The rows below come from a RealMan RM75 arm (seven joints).
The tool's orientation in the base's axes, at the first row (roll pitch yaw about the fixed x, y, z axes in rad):
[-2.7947, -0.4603, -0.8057]
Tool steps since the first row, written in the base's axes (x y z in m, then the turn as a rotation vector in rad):
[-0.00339, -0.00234, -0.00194, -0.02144, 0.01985, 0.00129]
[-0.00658, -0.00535, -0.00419, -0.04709, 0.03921, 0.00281]
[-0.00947, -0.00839, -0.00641, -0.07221, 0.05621, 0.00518]
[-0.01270, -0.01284, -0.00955, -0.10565, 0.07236, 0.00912]
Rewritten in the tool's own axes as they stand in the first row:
[-0.00145, 0.00431, -0.00002, -0.02556, -0.00318, -0.01386]
[-0.00249, 0.00912, 0.00037, -0.05331, -0.00365, -0.03012]
[-0.00330, 0.01376, 0.00089, -0.07883, -0.00288, -0.04667]
[-0.00383, 0.01996, 0.00210, -0.10827, 0.00282, -0.06893]

